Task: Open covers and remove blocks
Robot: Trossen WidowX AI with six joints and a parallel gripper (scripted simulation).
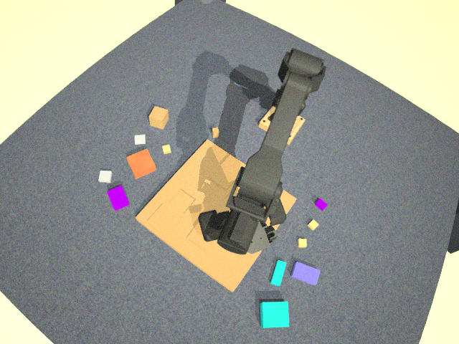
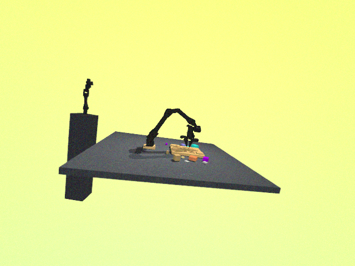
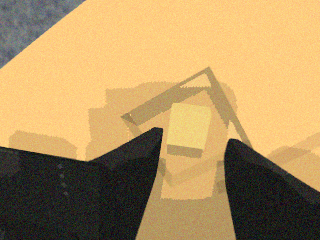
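The tan cube lies 100 mm behind my gripper tip, 390 mm to the right of it and 20 mm below it. From my gripper tip the other things lie so: cyan cube: 90 mm ahead, 200 mm to the left, 20 mm below; then lilac block: 40 mm behind, 200 mm to the left, 30 mm below; then cyan bar: 10 mm ahead, 140 mm to the left, 30 mm below.
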